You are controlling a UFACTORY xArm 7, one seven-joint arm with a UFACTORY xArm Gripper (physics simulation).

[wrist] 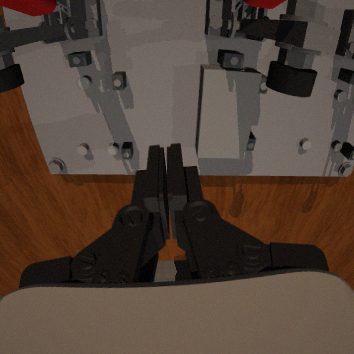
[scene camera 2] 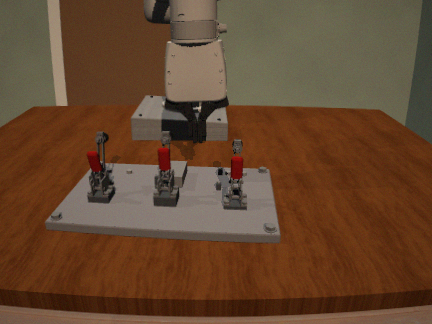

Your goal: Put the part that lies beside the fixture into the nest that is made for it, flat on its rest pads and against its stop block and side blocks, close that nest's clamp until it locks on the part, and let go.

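Frame: origin at the arm's base, x left, y back, z up, level; millimetres.
Seen in the pictures: gripper, between the fingertips: point(wrist: 167, 166) point(scene camera 2: 198, 140).
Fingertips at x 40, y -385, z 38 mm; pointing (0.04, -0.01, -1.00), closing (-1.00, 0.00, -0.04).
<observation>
Pixels of each thing's top centre, then the offset from my fingertips to it. "pt": a spot on its surface instead. Level surfaces: height alone.
- light grey rectangular block, centre of its top: point(wrist: 226, 118) point(scene camera 2: 173, 168) dx -43, dy -5, dz -49 mm
- fixture plate, centre of its top: point(wrist: 226, 52) point(scene camera 2: 169, 192) dx -47, dy -49, dz -75 mm
- dark stop block, centre of its top: point(wrist: 233, 60) dx -46, dy -46, dz -52 mm
- red handle, centre of its top: point(scene camera 2: 163, 149) dx -50, dy -86, dz +16 mm
- black pad, a spot on its surface: point(wrist: 291, 78) pt dx -43, dy -54, dz +33 mm
- wooden table, height of its surface: dz -90 mm
The part, a light grey rectangular block point(scene camera 2: 180, 173) point(wrist: 220, 115), lies on the fixture plate point(scene camera 2: 125, 220) point(wrist: 150, 100) in the middle nest. In the wrist view its far end is at the dark stop block point(wrist: 231, 59), and a small side block point(wrist: 250, 142) is close to its right side; contact is unclear. The middle clamp has a red handle point(scene camera 2: 164, 159), and its arm stands raised with the black pad point(wrist: 291, 78) off the part. My gripper point(scene camera 2: 199, 139) point(wrist: 167, 166) is shut and empty, above and behind the plate's robot-side edge, to the left of the part in the wrist view.
Two other clamps with red handles point(scene camera 2: 94, 161) point(scene camera 2: 237, 167) stand on the plate, arms raised. Pins and small blocks point(wrist: 119, 80) stand near them. Bolt heads point(scene camera 2: 270, 227) point(wrist: 57, 165) sit at the plate's corners. A grey box-shaped base point(scene camera 2: 145, 125) stands behind the gripper on the wooden table point(scene camera 2: 340, 200).
</observation>
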